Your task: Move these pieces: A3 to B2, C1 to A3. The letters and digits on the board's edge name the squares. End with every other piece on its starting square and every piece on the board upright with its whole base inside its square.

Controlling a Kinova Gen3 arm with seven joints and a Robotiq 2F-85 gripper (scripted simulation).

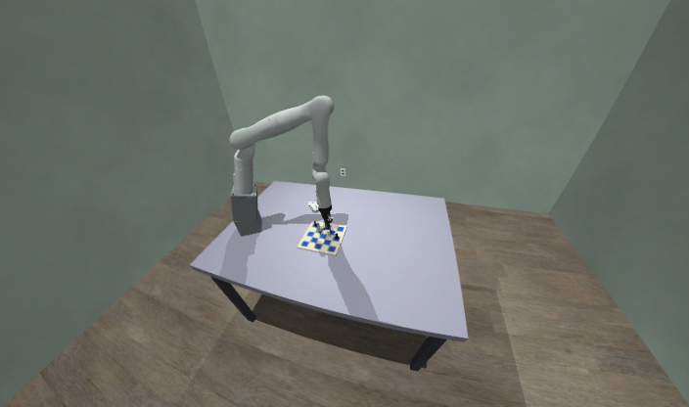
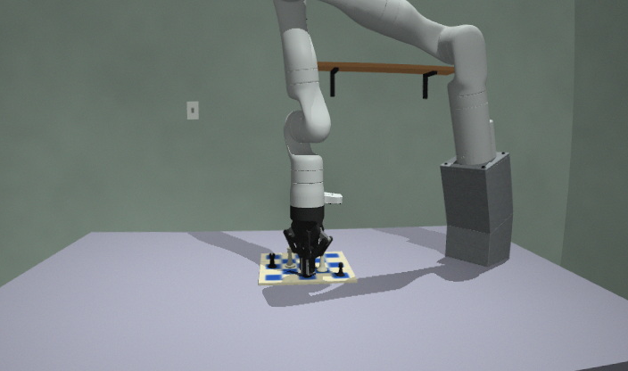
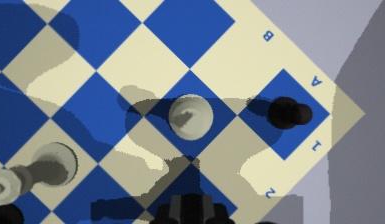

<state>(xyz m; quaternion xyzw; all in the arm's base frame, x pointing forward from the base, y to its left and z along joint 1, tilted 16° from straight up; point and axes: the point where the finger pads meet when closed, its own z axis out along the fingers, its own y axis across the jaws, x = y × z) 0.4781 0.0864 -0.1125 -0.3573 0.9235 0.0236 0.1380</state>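
Now: hand 40 mm past the white king, 40 mm to the left of it and 10 mm below it. The rest, counted from my hand: black rook: 80 mm ahead, 70 mm to the right, 10 mm below; then cream chessboard: 80 mm to the right, 30 mm below.
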